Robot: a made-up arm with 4 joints.
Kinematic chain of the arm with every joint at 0, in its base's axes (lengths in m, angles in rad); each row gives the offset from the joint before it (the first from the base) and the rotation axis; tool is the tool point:
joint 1: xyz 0 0 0.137 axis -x
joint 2: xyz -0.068 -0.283 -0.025 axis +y
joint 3: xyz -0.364 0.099 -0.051 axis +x
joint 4: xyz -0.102 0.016 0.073 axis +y
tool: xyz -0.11 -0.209 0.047
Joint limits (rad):
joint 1: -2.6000..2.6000
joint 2: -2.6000..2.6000
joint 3: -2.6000..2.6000
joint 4: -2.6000..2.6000
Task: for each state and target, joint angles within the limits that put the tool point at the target. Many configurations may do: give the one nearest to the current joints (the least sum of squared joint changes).
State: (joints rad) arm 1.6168 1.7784 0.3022 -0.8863
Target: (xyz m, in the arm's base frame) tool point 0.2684 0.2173 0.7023
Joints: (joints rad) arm 1.0801 2.3002 0.5328 -0.2576
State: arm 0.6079 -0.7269 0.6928 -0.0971
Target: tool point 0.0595 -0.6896 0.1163
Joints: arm 1.0943 -1.4330 1.0566 -0.8461
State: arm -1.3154 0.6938 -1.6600 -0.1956
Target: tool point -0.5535 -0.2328 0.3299
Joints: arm -0.8463 0.4391 -1.9300 -0.0577
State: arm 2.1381 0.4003 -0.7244 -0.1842
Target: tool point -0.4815 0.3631 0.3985
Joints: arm 1.4070 0.4761 -0.8702 0.2255
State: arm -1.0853 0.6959 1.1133 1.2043
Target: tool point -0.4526 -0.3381 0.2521
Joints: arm -0.4381 1.2658 1.9318 2.0245
